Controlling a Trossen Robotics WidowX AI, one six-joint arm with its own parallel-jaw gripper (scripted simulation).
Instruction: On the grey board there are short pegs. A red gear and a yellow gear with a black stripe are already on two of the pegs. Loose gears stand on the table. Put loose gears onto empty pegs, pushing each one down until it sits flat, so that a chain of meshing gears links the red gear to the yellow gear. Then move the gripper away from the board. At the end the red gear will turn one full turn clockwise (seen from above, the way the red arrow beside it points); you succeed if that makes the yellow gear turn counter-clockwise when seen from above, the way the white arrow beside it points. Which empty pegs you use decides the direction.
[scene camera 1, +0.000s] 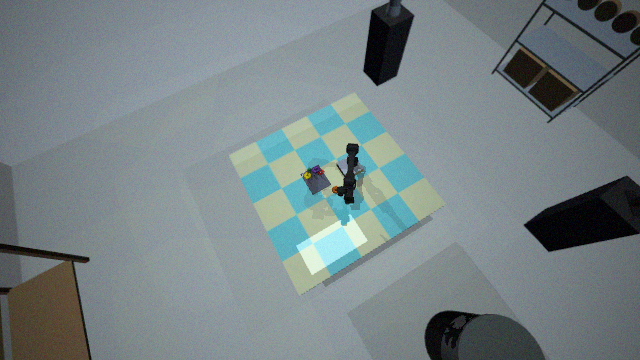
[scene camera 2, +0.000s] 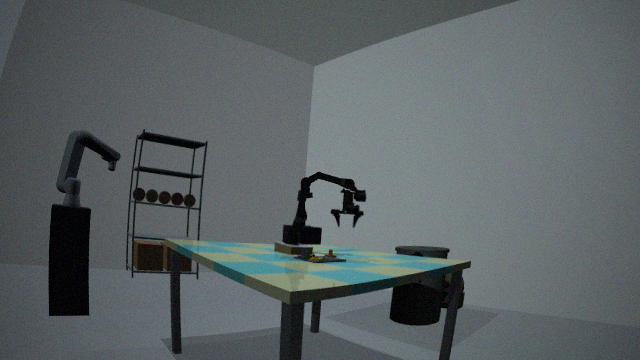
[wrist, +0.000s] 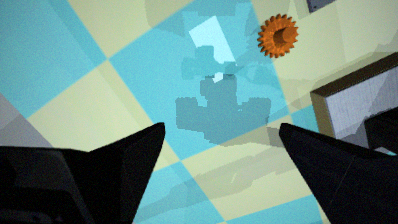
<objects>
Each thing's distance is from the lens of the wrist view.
my gripper (wrist: 221, 128): 11 cm
orange gear (wrist: 278, 36): 26 cm
</objects>
